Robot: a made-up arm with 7 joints. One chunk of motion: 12 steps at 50 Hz.
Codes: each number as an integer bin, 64 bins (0 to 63) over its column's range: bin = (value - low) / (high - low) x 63, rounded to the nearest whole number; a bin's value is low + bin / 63 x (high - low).
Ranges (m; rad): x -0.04..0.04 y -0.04..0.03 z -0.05..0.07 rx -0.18..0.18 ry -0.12..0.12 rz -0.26..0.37
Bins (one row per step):
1: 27 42 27 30 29 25
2: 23 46 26 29 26 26
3: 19 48 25 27 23 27
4: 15 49 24 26 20 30
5: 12 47 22 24 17 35
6: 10 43 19 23 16 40
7: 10 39 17 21 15 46
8: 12 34 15 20 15 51
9: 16 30 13 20 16 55
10: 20 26 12 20 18 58
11: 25 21 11 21 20 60
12: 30 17 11 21 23 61
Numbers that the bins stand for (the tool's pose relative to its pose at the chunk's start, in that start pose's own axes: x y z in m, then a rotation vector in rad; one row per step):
1: -0.0057 0.0067 0.0014 -0.0086 -0.0095 -0.0100
2: -0.0108 0.0111 -0.0005 -0.0143 -0.0210 0.0000
3: -0.0159 0.0133 -0.0024 -0.0257 -0.0324 0.0100
4: -0.0210 0.0144 -0.0043 -0.0314 -0.0438 0.0400
5: -0.0248 0.0122 -0.0081 -0.0429 -0.0552 0.0900
6: -0.0273 0.0078 -0.0138 -0.0486 -0.0590 0.1400
7: -0.0273 0.0033 -0.0176 -0.0600 -0.0629 0.2000
8: -0.0248 -0.0022 -0.0214 -0.0657 -0.0629 0.2500
9: -0.0197 -0.0067 -0.0252 -0.0657 -0.0590 0.2900
10: -0.0146 -0.0111 -0.0271 -0.0657 -0.0514 0.3200
11: -0.0083 -0.0167 -0.0290 -0.0600 -0.0438 0.3400
12: -0.0019 -0.0211 -0.0290 -0.0600 -0.0324 0.3500

